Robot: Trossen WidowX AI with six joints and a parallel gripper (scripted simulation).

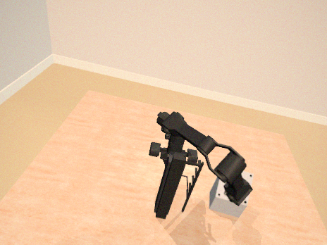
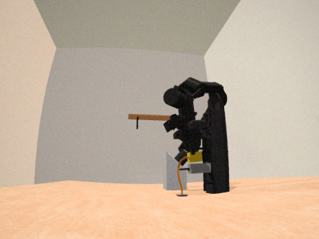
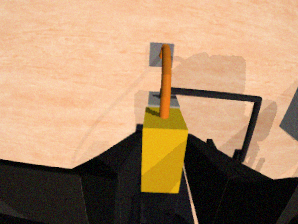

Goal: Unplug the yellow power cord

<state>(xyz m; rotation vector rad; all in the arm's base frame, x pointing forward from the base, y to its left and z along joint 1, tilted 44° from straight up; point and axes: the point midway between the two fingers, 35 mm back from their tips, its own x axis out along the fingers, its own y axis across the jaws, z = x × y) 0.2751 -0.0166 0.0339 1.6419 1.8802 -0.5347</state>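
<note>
Now: the yellow plug 10 mm behind my gripper tip and 30 mm to the left of it. Also, from my gripper tip: grey anchor (40 mm to the right, 140 mm below).
</note>
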